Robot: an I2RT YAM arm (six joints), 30 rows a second.
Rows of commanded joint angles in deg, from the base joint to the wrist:
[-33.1, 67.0, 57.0, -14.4, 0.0, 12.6]
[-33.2, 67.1, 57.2, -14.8, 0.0, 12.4]
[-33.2, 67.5, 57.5, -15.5, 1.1, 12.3]
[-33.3, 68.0, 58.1, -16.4, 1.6, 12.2]
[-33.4, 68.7, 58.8, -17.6, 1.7, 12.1]
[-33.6, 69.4, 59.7, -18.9, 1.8, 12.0]
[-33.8, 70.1, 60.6, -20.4, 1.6, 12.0]
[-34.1, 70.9, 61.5, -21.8, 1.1, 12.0]
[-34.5, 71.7, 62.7, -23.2, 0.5, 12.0]
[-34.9, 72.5, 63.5, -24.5, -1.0, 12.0]
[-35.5, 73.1, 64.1, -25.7, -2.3, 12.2]
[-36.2, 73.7, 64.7, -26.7, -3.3, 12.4]
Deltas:
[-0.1, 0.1, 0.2, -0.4, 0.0, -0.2]
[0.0, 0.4, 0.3, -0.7, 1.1, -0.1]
[-0.1, 0.5, 0.6, -0.9, 0.5, -0.1]
[-0.1, 0.7, 0.7, -1.2, 0.1, -0.1]
[-0.2, 0.7, 0.9, -1.3, 0.1, -0.1]
[-0.2, 0.7, 0.9, -1.5, -0.2, 0.0]
[-0.3, 0.8, 0.9, -1.4, -0.5, 0.0]
[-0.4, 0.8, 1.2, -1.4, -0.6, 0.0]
[-0.4, 0.8, 0.8, -1.3, -1.5, 0.0]
[-0.6, 0.6, 0.6, -1.2, -1.3, 0.2]
[-0.7, 0.6, 0.6, -1.0, -1.0, 0.2]

